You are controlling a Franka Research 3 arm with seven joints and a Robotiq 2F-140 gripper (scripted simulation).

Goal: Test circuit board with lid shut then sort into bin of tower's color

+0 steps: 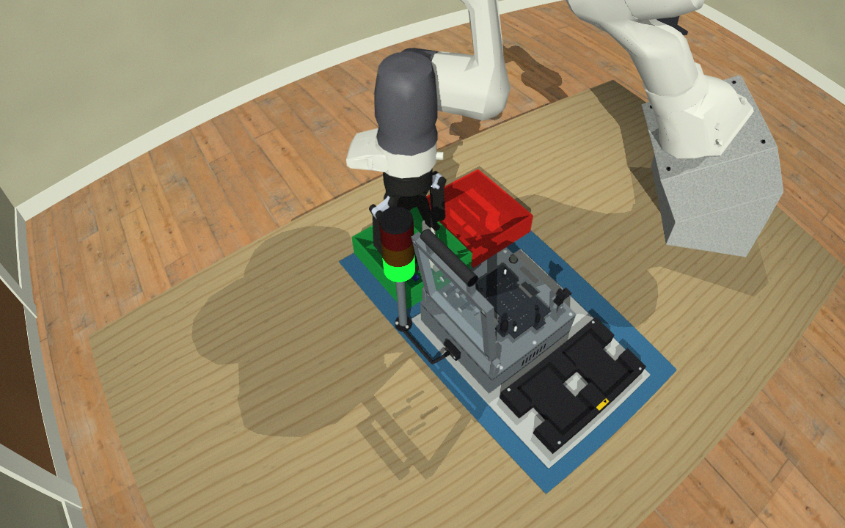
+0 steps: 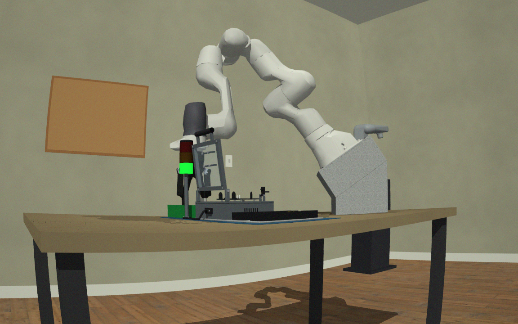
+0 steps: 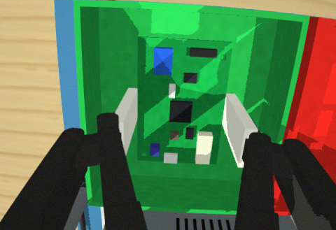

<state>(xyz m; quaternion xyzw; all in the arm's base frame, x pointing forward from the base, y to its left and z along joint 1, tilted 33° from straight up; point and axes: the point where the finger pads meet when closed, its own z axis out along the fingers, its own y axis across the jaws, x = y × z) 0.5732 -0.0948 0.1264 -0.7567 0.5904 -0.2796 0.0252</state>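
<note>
My gripper is now 2 cm above the green bin. From my hand the other things lie so: red bin (15 cm behind, 2 cm to the right, 2 cm below); then green circuit board (2 cm below); then tester plate (7 cm behind, 20 cm to the left, 4 cm above).
</note>
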